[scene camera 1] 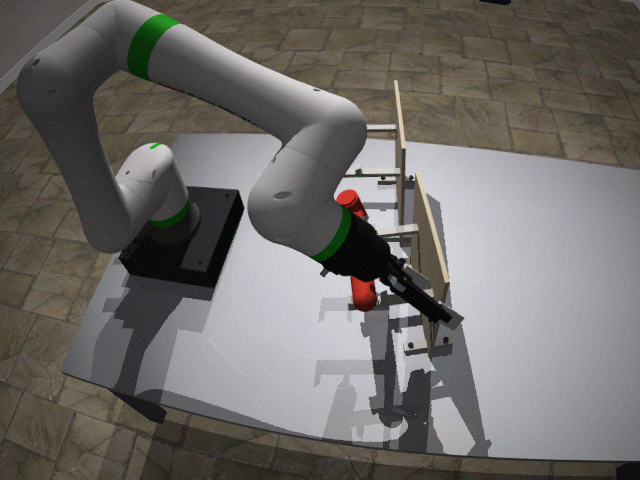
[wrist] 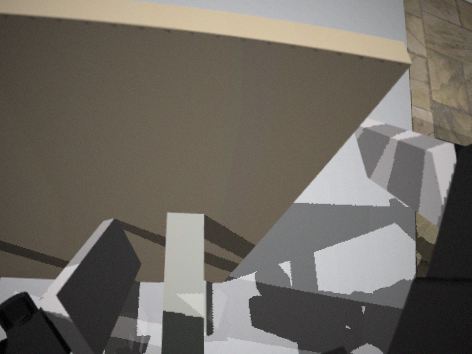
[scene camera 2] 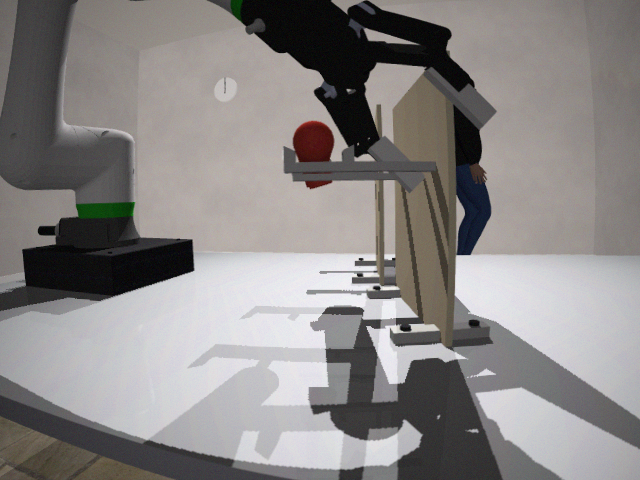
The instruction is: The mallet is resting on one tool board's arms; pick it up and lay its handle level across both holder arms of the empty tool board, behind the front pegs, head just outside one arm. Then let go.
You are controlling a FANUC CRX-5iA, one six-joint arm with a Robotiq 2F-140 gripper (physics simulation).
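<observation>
The red mallet (scene camera 1: 364, 295) (scene camera 2: 313, 140) lies across the arms (scene camera 2: 361, 166) of the near tool board (scene camera 1: 434, 250) (scene camera 2: 421, 155) (wrist: 200, 125), behind the upturned front tips. Its middle is hidden by the wrist in scene camera 1. My gripper (scene camera 1: 433, 297) (scene camera 2: 430, 130) (wrist: 241, 196) is wide open and empty, tilted, to the board side of the mallet. One finger is beside the near arm, level with it in scene camera 2; the other is by the panel's upper edge. The empty tool board (scene camera 1: 400, 136) (scene camera 2: 379, 206) stands farther back, with two bare arms (scene camera 1: 381, 127).
The robot's black base (scene camera 1: 224, 227) (scene camera 2: 108, 263) stands on the left of the white table (scene camera 1: 542, 310). Low feet (scene camera 1: 416, 347) (scene camera 2: 414, 334) support the near panel. Another arm (scene camera 1: 403, 230) of the near board shows beside the wrist. A person (scene camera 2: 473, 201) stands behind the table.
</observation>
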